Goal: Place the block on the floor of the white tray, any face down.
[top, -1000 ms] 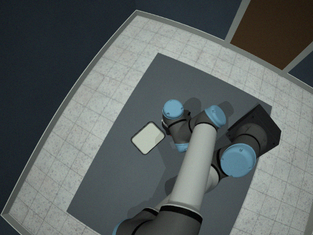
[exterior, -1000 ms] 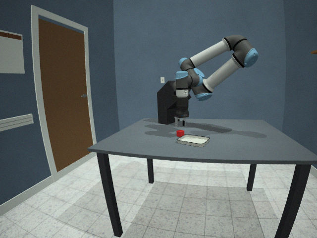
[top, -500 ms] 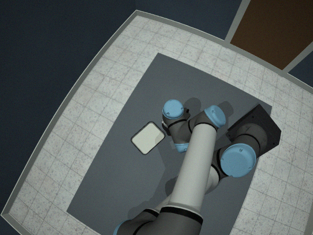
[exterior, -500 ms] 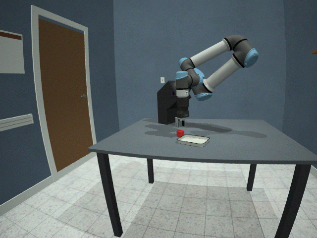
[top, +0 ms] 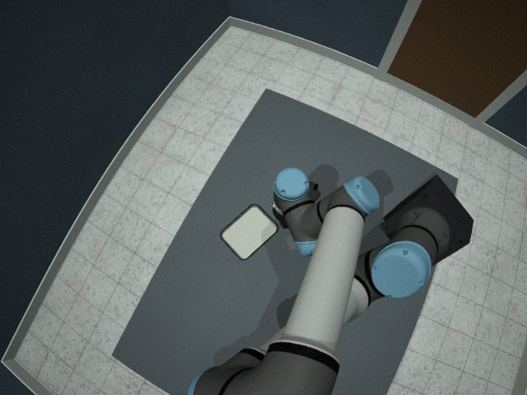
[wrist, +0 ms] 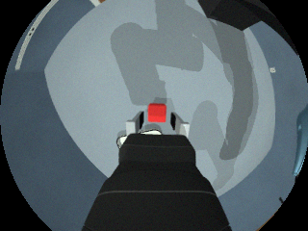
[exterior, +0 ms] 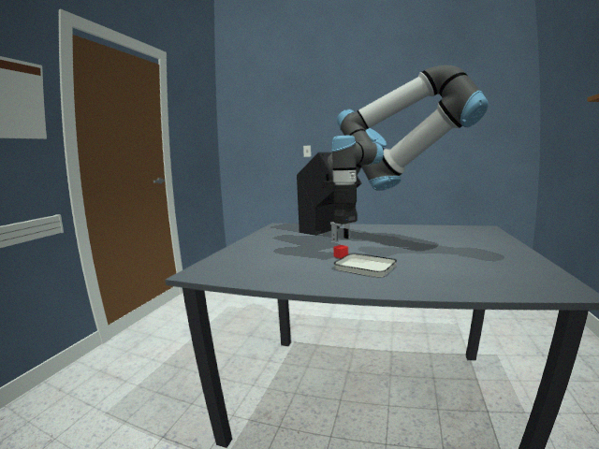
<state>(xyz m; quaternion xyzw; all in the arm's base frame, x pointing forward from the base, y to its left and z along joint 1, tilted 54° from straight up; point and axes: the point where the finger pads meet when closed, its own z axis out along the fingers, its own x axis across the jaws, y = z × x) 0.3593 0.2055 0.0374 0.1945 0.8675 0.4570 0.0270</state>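
The red block is 60 mm below my hand. From my hand the other things lie so: white tray 70 mm ahead, 120 mm to the left, 70 mm below.
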